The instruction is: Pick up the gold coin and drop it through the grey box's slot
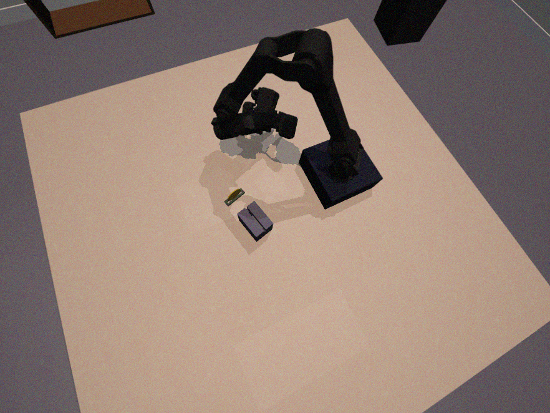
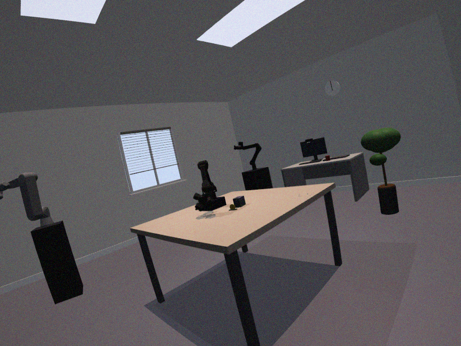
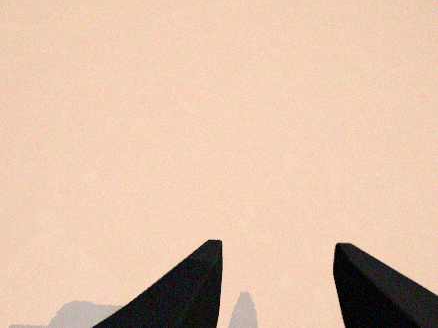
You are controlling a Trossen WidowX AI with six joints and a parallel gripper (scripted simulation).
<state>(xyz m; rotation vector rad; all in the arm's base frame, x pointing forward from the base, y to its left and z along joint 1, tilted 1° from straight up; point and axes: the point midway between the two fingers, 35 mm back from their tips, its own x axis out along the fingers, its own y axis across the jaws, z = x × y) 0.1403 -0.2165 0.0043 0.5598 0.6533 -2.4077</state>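
Now: the gold coin 21 cm to the left of my gripper tip, 21 cm ahead of it and 4 cm below it.
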